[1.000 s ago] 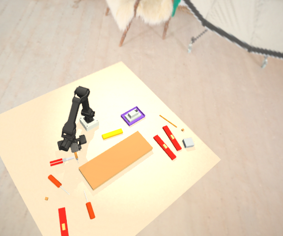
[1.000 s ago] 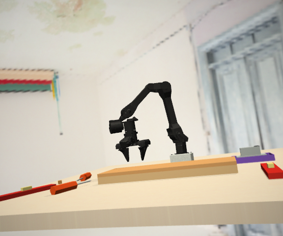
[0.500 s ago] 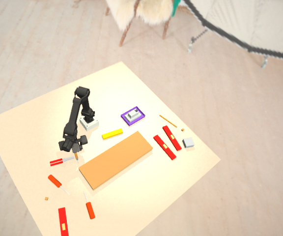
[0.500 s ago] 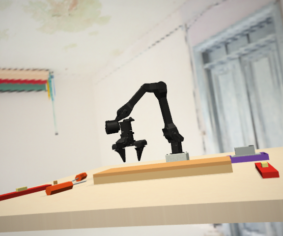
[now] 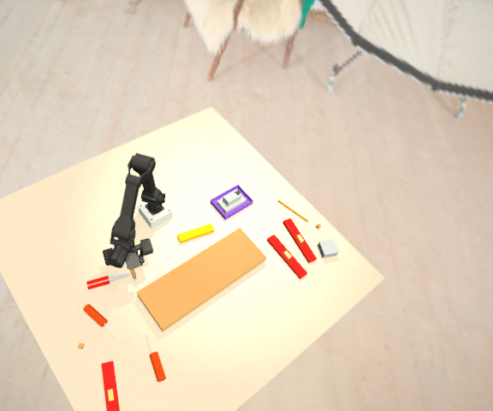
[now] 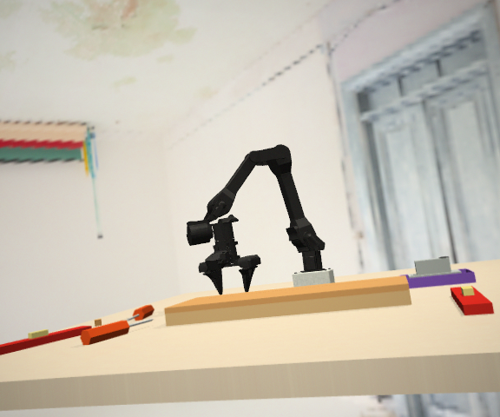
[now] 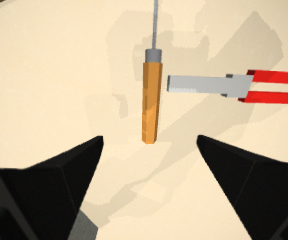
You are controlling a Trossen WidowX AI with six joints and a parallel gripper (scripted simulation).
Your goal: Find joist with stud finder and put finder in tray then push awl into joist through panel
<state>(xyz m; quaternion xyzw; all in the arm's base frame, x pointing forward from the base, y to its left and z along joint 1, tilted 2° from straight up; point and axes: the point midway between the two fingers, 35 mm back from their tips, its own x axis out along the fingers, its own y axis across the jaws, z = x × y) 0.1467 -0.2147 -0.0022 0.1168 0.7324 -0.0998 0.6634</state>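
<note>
Now: gripper tip 60 mm short of the awl, 20 mm to the left of it and 20 mm above it. Also, from my gripper tip: yellow block 40 mm ahead, 300 mm to the left, 20 mm below; then purple tray 540 mm to the left, 10 mm below; then red-handled tool 20 mm ahead, 100 mm to the right, 20 mm below.
</note>
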